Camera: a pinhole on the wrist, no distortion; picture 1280 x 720 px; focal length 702.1 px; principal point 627.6 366.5 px. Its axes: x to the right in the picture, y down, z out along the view. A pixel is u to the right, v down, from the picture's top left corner.
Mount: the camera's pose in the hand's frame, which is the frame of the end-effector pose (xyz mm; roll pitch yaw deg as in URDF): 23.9 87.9 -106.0 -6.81 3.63 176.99
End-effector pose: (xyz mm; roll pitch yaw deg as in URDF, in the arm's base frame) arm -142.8 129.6 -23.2 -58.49 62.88 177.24
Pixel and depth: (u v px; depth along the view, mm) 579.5 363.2 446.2
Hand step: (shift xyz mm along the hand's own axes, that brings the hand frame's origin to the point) 23.7 37.0 338.3
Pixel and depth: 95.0 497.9 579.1
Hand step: 416.9 -109.3 482.8
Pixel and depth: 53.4 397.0 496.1
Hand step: 393.1 -11.8 408.7
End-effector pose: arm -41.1 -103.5 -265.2 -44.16 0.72 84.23
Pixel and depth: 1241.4 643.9 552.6
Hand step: -505.4 -167.0 385.2
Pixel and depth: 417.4 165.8 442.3
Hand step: 131.0 155.5 355.6
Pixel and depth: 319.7 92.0 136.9
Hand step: 76.7 122.1 39.8
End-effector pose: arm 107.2 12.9 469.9 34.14 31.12 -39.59
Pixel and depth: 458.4 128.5 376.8
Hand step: 94.1 166.5 288.3
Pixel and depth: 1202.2 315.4 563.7
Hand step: -472.9 87.9 428.2
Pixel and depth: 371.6 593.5 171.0
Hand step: 71.8 10.1 60.9
